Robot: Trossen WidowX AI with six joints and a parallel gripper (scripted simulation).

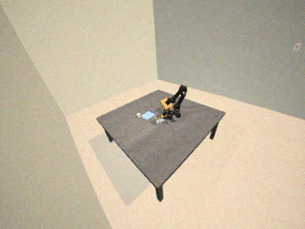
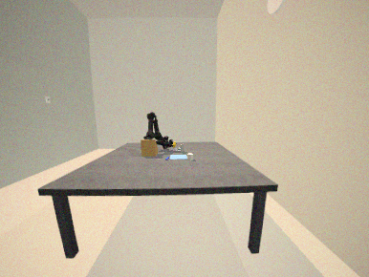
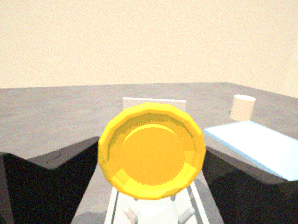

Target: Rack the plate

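Now: gripper tip 5 cm above the wire dish rack, 2 cm to the left of it and 2 cm short of it. The rest, counted from my gripper tip: yellow plate: 1 cm behind; then white cup: 30 cm to the right, 14 cm ahead, 4 cm below; then blue utensil: 27 cm to the right, 7 cm below, 6 cm behind.
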